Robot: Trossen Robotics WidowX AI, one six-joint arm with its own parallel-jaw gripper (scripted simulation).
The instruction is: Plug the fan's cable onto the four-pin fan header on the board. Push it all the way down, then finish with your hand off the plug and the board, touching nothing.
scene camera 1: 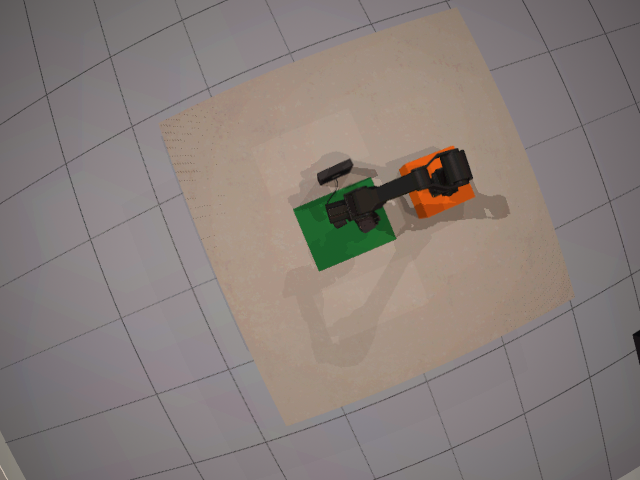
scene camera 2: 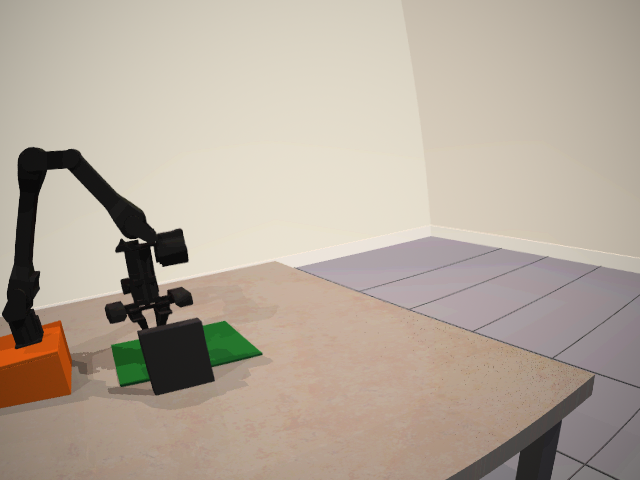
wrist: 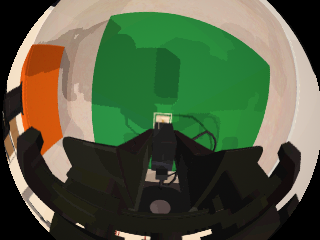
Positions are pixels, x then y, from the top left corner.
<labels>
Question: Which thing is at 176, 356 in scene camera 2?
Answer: A black fan.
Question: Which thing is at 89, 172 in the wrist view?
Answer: My gripper.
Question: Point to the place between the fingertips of my gripper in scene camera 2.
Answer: At 156, 344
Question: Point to a black fan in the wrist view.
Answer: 154, 199
</labels>
